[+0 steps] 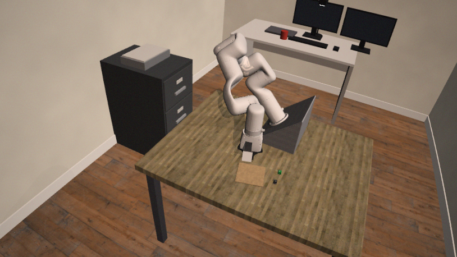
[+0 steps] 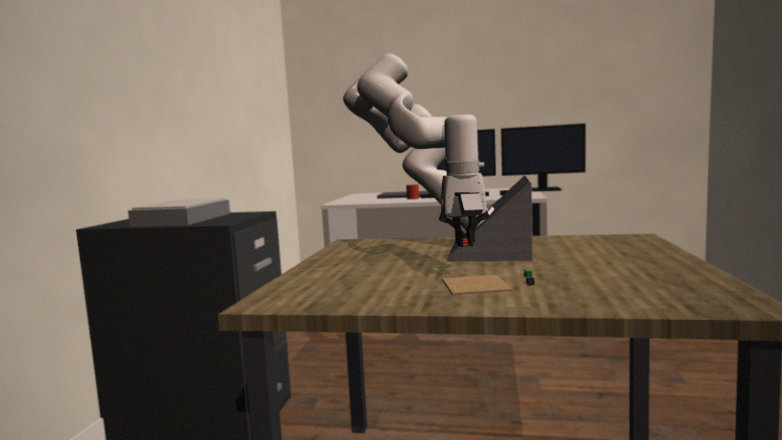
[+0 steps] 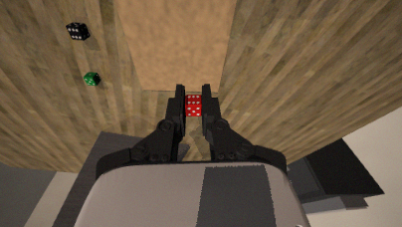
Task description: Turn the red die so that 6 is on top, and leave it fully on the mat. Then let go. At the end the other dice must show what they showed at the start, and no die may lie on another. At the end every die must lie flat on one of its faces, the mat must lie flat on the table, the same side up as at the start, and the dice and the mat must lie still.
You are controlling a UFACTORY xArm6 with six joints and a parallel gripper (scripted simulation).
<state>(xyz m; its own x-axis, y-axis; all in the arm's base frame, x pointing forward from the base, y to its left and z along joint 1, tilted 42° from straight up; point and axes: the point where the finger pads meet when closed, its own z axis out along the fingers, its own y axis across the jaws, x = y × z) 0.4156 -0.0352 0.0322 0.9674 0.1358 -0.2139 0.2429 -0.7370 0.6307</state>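
Now: the tan mat 12 cm below my hand, 2 cm to the left of it and 1 cm behind it. From my hand the other things lie so: red die 1 cm below, 1 cm behind; black die 15 cm to the left, 11 cm below, 1 cm behind; green die 15 cm to the left, 11 cm below, 8 cm behind.
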